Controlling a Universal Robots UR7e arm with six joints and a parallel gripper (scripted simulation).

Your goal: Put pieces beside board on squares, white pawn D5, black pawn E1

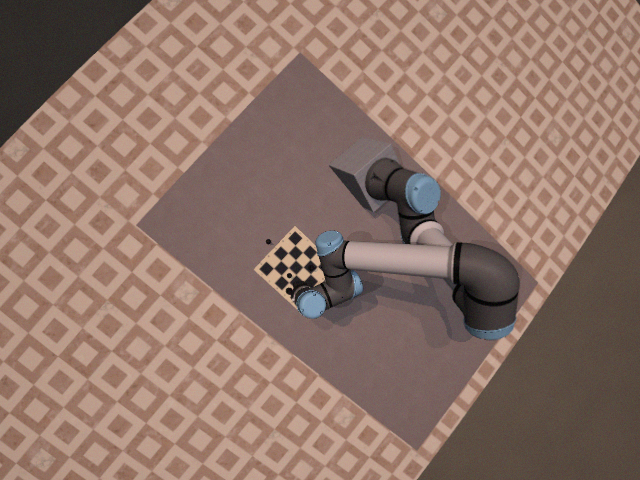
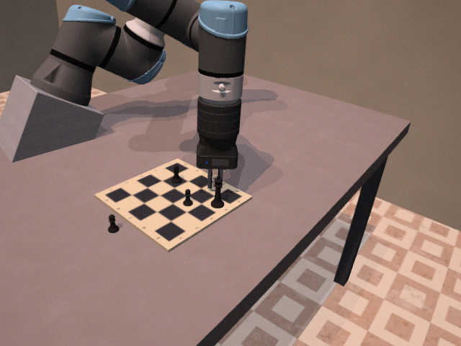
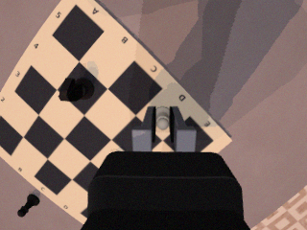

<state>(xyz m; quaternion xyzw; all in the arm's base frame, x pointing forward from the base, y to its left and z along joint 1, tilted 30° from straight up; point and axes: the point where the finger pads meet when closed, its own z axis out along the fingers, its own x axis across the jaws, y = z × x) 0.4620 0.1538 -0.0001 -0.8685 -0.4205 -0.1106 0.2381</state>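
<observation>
The white pawn lies 10 mm below my hand. Also, from my hand: chessboard 80 mm to the right, 30 mm below, 30 mm behind; then black king 50 mm ahead, 30 mm to the right, 10 mm above.
</observation>
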